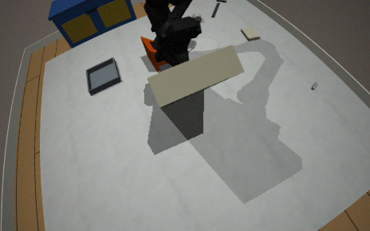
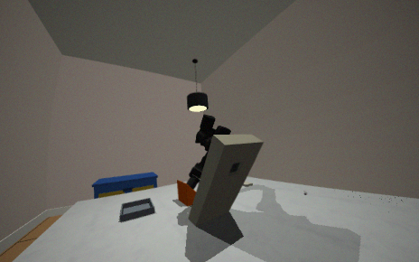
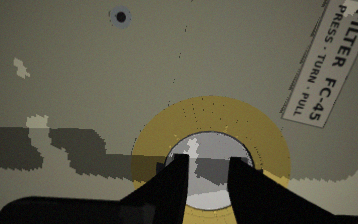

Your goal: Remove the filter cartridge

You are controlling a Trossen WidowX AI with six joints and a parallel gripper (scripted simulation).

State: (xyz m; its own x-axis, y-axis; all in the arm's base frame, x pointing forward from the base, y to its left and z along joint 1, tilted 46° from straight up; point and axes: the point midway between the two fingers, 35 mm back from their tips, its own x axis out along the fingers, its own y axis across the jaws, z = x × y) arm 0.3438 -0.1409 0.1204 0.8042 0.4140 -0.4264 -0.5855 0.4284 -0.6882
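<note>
Right now the tan service panel is 40 mm behind my gripper tip and 80 mm below it. Round my gripper tip: round filter cartridge 10 mm ahead, 10 mm below; then tray 430 mm behind, 270 mm to the right, 250 mm below; then small grey bit 90 mm ahead, 500 mm to the left, 250 mm below.
</note>
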